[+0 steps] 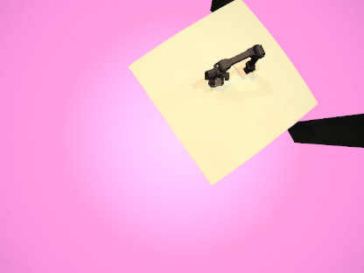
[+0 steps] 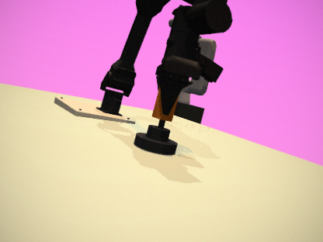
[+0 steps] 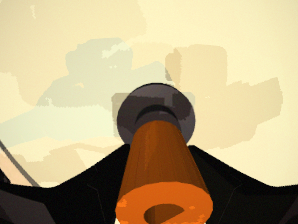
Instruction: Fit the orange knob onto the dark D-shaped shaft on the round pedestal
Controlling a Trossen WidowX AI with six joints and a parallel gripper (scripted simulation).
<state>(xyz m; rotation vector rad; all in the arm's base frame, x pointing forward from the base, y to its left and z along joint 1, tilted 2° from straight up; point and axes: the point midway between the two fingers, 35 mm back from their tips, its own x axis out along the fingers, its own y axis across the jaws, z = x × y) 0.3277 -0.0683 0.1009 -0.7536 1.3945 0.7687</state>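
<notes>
Now: gripper tip 2 cm below the orange knob. Round my gripper tip: dark pedestal: 4 cm below.
</notes>
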